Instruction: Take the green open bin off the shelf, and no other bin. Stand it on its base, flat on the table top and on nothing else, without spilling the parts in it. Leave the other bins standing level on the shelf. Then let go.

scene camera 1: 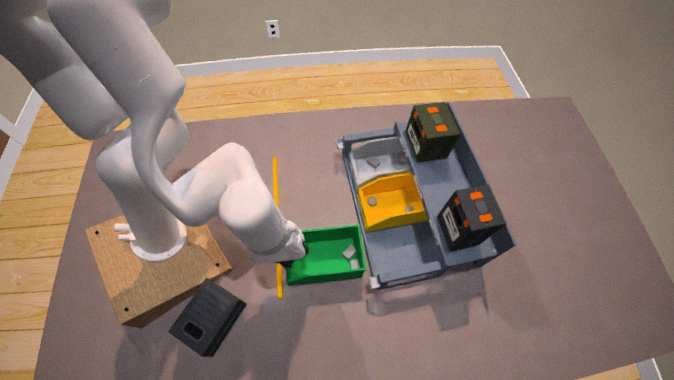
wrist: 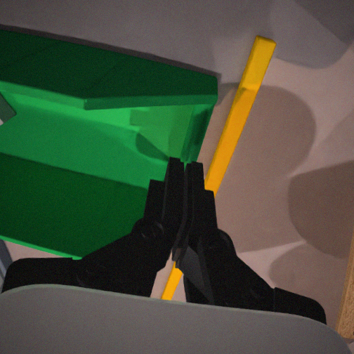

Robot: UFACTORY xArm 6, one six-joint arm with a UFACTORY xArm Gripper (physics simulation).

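Seen in the pictures: gripper, fingertip midpoint: [scene camera 1: 288,261]; arm's base, origin of the base link: [scene camera 1: 159,237].
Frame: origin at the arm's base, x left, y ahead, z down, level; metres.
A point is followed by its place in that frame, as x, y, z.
The green open bin [scene camera 1: 325,260] {-0.091, 0.383, 0.040} [wrist: 75,130] looks upright and level on the table top [scene camera 1: 320,330] {-0.244, 0.351, 0.043}, its closed end near the shelf's front edge. Two grey parts [scene camera 1: 349,251] {-0.082, 0.441, 0.026} lie in it; one part [wrist: 6,109] shows at the left edge of the wrist view. My gripper [scene camera 1: 292,262] {-0.096, 0.301, -0.011} [wrist: 178,181] is shut, with its fingertips together at the bin's low front lip; I see no bin wall held between them. The fingers hide part of the lip, and contact is unclear. The yellow bin [scene camera 1: 395,202] {0.031, 0.579, 0.034} and the light grey bin [scene camera 1: 382,150] {0.177, 0.573, 0.010} stand level on the shelf [scene camera 1: 405,257] {-0.112, 0.571, 0.037}.
A yellow strip [scene camera 1: 275,180] {0.137, 0.280, 0.033} [wrist: 232,130] lies beside the bin's lip, partly under my gripper. A dark green case [scene camera 1: 434,142] {0.086, 0.650, -0.136} and a black case [scene camera 1: 472,220] {-0.119, 0.648, -0.179} stand on the shelf unit's rear level. A dark grey box [scene camera 1: 207,317] {-0.196, 0.128, -0.023} lies by the wooden robot base [scene camera 1: 165,290] {-0.128, 0.030, -0.011}.
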